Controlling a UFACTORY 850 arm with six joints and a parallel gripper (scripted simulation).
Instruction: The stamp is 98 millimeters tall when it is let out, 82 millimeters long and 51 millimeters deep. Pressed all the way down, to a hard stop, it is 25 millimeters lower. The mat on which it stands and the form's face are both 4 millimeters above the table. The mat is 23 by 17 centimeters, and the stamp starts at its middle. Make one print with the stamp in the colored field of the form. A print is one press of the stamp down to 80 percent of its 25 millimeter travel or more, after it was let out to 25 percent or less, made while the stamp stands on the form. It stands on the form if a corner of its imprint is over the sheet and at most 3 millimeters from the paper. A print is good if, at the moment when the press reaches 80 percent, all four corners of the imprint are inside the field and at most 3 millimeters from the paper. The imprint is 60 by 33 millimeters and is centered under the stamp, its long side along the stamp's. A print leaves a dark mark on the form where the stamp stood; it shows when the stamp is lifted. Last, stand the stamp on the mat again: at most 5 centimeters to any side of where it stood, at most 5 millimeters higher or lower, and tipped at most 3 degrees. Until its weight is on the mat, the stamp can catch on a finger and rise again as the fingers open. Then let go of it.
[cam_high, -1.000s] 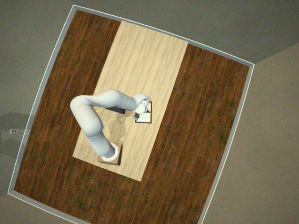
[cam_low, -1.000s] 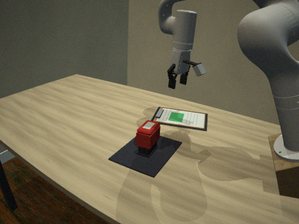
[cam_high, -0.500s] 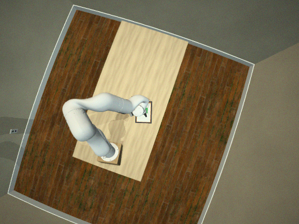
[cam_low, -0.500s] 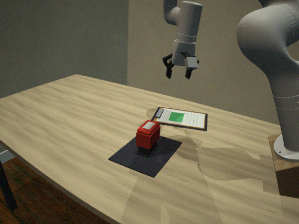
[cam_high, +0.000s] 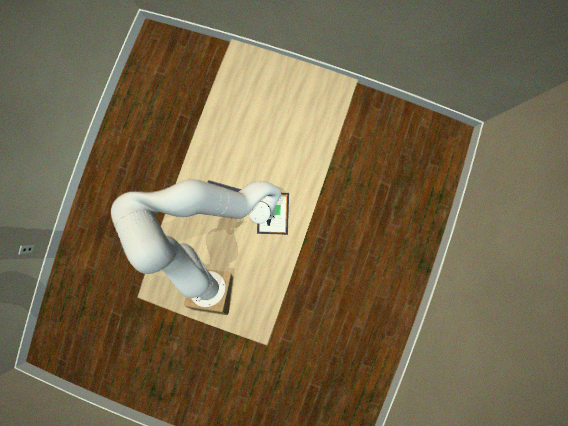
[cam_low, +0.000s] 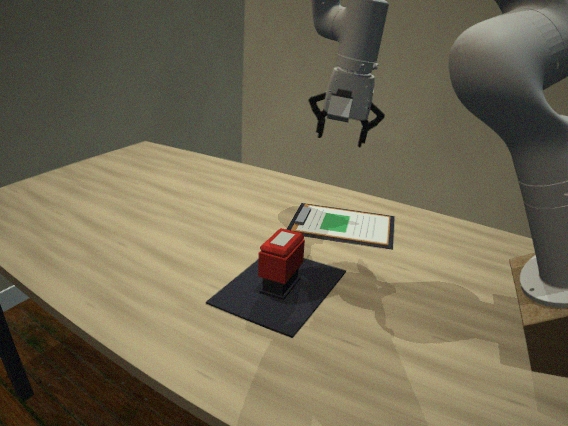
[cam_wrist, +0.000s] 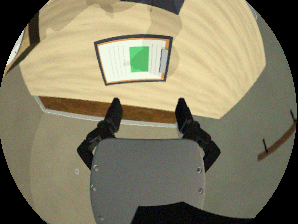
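Now: the stamp 28 cm to the left of my hand, 17 cm below it and 12 cm behind it. From my hand the other things lie so: mat: 28 cm to the left, 21 cm below, 12 cm behind; form: 21 cm below, 1 cm to the right, 1 cm behind.
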